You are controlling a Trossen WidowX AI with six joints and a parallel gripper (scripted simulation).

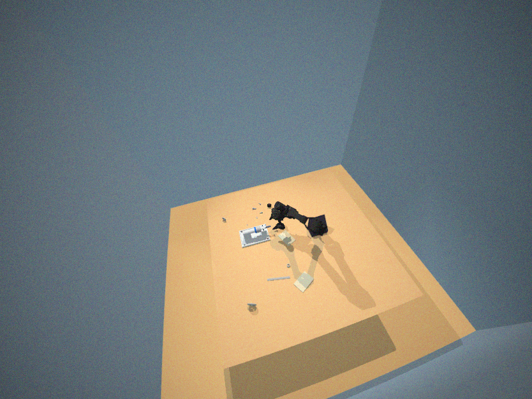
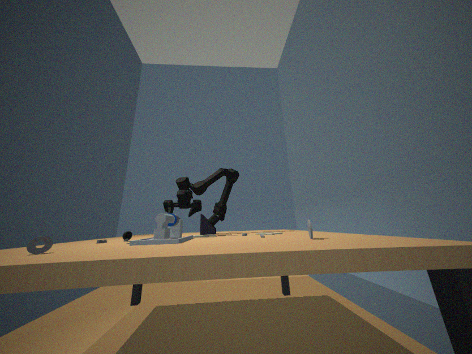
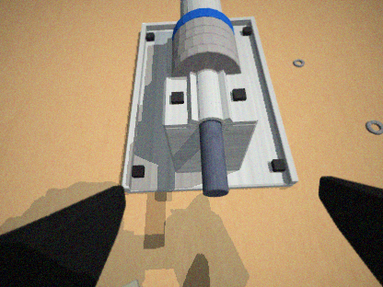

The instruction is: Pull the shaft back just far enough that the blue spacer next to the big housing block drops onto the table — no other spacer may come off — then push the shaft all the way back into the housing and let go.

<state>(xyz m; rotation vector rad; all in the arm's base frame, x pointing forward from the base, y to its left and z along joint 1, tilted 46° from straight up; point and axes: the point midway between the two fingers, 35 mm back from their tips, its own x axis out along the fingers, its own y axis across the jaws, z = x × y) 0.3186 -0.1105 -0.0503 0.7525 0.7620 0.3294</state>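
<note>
My gripper tip is 8 cm short of the shaft and 2 cm above it. The rest, counted from my gripper tip: blue spacer 13 cm ahead, 2 cm below; black knob 25 cm to the right, 8 cm below, 5 cm behind; baseplate 15 cm ahead, 5 cm below.
</note>
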